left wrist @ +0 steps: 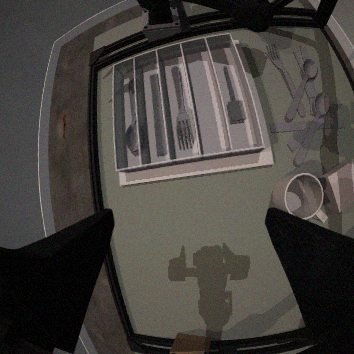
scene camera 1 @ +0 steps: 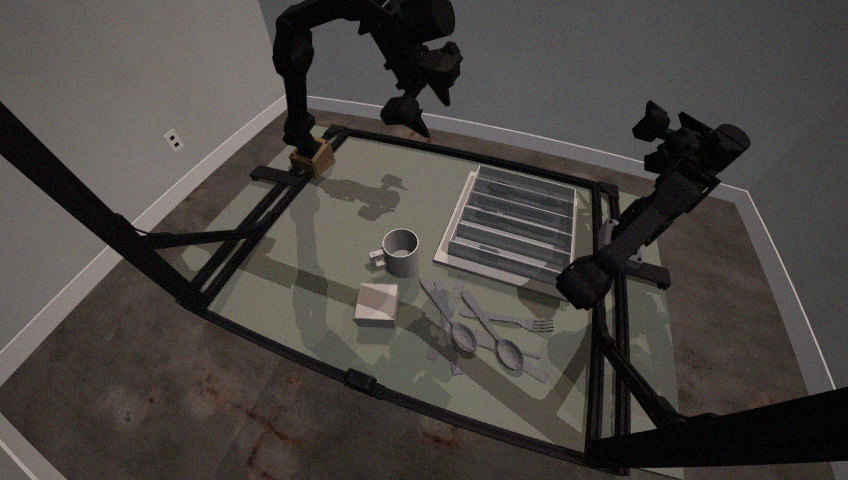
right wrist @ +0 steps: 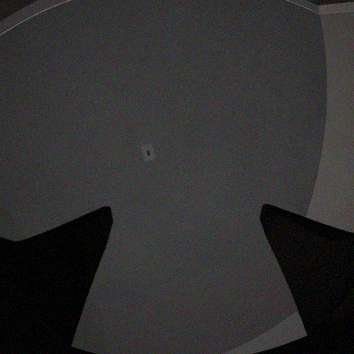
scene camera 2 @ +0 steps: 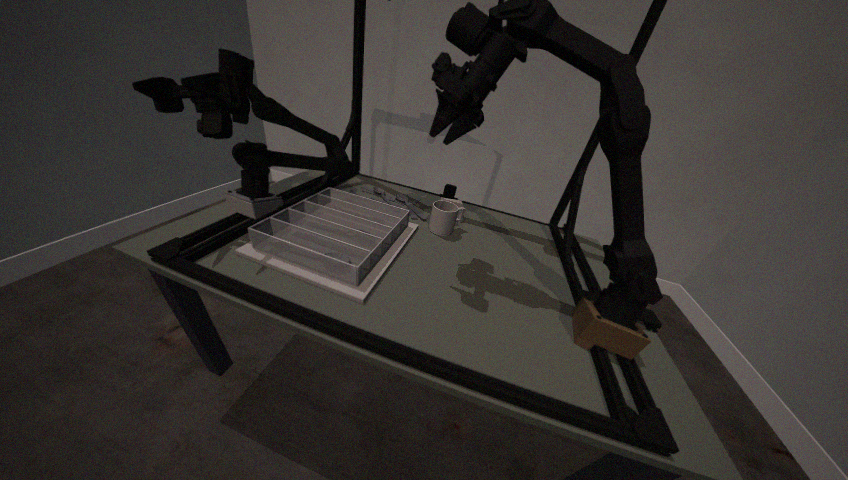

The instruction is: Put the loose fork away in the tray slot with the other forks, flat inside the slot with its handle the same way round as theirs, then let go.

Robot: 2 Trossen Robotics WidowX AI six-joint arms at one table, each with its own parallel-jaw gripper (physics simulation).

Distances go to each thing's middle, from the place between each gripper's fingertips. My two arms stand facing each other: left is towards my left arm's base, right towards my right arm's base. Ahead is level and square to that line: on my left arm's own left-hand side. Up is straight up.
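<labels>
From my left hand I find the mug (scene camera 1: pixel 400 247) 3 cm to the left, 17 cm behind and 25 cm below. The cutlery tray (scene camera 1: pixel 535 240) is 21 cm to the right of my left hand, 5 cm ahead of it and 26 cm below it. The white box (scene camera 1: pixel 377 304) is 2 cm to the left of that same left hand, 29 cm behind it and 27 cm below it.
Counted from my right hand, the cutlery tray is 24 cm to the left, 18 cm behind and 30 cm below. The mug lies 47 cm to the left of my right hand, 40 cm behind it and 28 cm below it, while the white box is 46 cm to the left of my right hand, 52 cm behind it and 31 cm below it.
</labels>
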